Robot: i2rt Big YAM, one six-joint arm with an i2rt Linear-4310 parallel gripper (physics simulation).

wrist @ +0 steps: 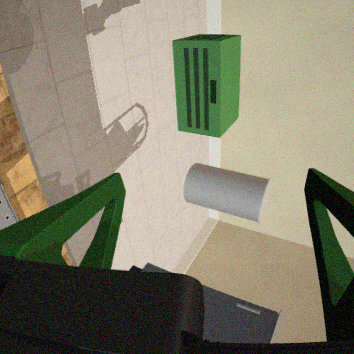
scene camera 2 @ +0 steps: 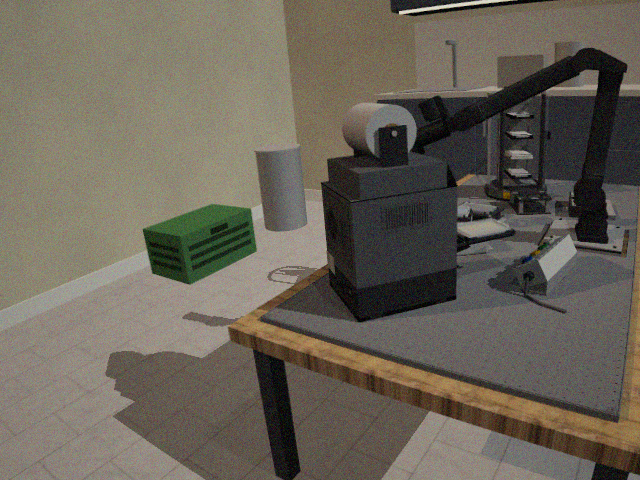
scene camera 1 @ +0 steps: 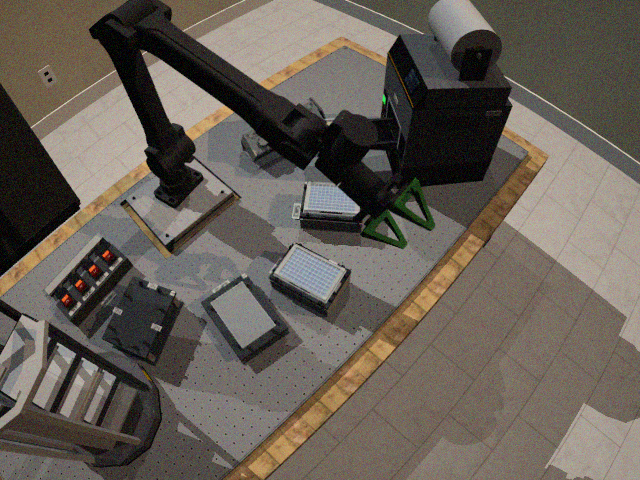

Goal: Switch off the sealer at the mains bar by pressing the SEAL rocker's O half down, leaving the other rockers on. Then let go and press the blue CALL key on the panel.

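Note:
The mains bar lies at the left in scene camera 1; its several rockers show orange-red, their labels and pressed halves too small to read. The panel is partly hidden by the arm in scene camera 1; in scene camera 2 its back shows, with a blue key at its edge. The sealer stands on the table with a green light lit. My gripper is open and empty, in front of the sealer in scene camera 1, far from bar and panel. Its fingers are hidden in scene camera 2.
Two blue-white gridded plates and a grey-topped tray lie between gripper and bar. A dark block is beside the bar, near a rack. The wrist view shows a green crate and grey cylinder beyond the table.

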